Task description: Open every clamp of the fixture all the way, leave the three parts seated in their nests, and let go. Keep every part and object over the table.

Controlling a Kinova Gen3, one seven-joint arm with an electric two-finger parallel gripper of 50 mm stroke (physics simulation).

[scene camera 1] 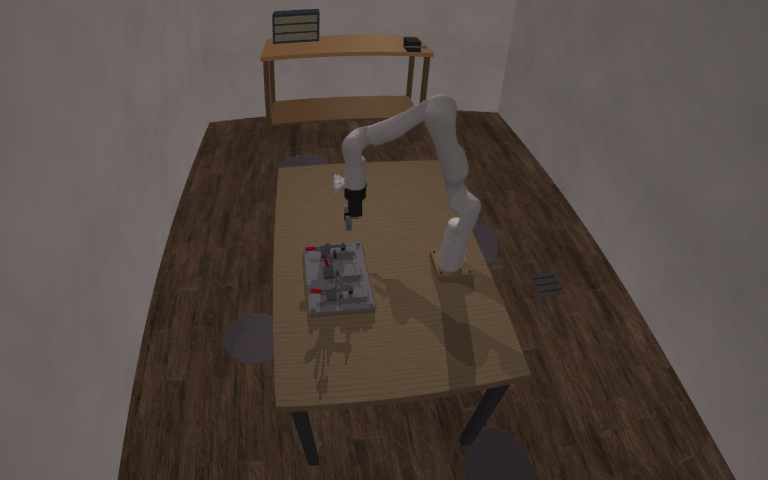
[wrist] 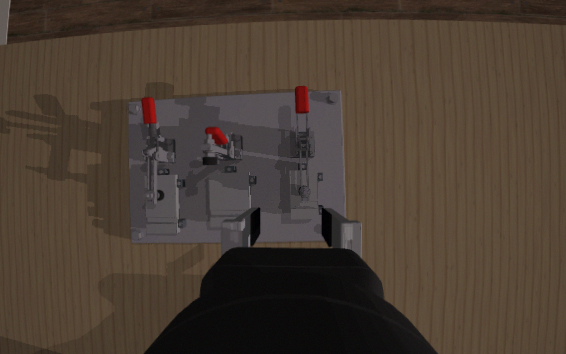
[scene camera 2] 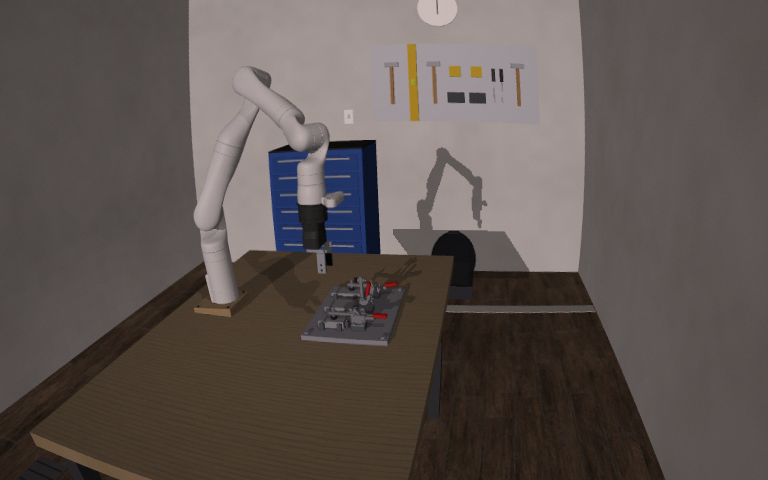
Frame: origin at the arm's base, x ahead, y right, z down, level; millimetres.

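Where they show: gripper, fingertip midpoint: [scene camera 1: 348, 225] [wrist: 290, 221] [scene camera 2: 325, 268]; arm's base at its link origin: [scene camera 1: 448, 263] [scene camera 2: 226, 298].
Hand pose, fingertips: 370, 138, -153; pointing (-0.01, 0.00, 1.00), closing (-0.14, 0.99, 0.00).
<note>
Each offset is from my fingertips to the centre of the thing, as dx, dy, dz. "spot": to the spot under its first point. Level surfaces: height alone.
The grey fixture plate [scene camera 1: 315, 306] [scene camera 2: 345, 340] [wrist: 270, 107] lies on the table with three red-handled clamps. In the wrist view, the left clamp's handle @(spot: +158, -180, +116) [wrist: 149, 110] and the right clamp's handle @(+138, +35, +120) [wrist: 301, 100] lie down outward, their arms reaching over the left part @(+23, -199, +151) [wrist: 170, 212] and the right part @(+9, +20, +146) [wrist: 304, 213]. The middle clamp's handle @(+104, -80, +112) [wrist: 217, 135] [scene camera 1: 326, 262] [scene camera 2: 368, 289] stands up, its arm raised clear of the middle part @(+16, -89, +148) [wrist: 229, 195]. The three parts lie at their nests; exact seating is hard to tell. My gripper [scene camera 1: 348, 226] [scene camera 2: 323, 270] [wrist: 290, 221] is open and empty, above the plate's robot-side edge.
The wooden table @(dz +177) [scene camera 1: 407, 350] [scene camera 2: 254, 396] carries the arm's base board [scene camera 1: 457, 273] [scene camera 2: 212, 310]. The fixture is near the table edge opposite the base. A blue drawer cabinet [scene camera 2: 370, 192] and a workbench [scene camera 1: 345, 46] stand away from the table.
</note>
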